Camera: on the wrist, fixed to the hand. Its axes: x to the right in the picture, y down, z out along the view.
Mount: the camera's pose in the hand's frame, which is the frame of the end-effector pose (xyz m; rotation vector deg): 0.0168 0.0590 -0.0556 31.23 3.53 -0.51
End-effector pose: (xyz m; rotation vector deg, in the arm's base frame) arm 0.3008 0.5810 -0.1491 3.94 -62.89 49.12
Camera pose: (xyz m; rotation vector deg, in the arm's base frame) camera 0.3079 0.6560 -0.1834 28.46 -44.74 64.39
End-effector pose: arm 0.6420 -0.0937 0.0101 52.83 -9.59 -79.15
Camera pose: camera 0.7244 -0.0882 0.0048 81.01 -29.25 -76.52
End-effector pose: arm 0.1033 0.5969 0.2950 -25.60 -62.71 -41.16
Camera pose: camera 0.1859 0.5966 0.2888 2.60 -67.62 -23.59
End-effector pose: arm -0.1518 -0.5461 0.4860 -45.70 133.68 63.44
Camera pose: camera -0.2107 -0.5654 0.5409 -36.35 143.17 23.00
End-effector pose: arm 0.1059 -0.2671 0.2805 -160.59 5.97 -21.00
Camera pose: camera 0.1057 -0.3414 0.3170 -129.24 0.15 -23.56
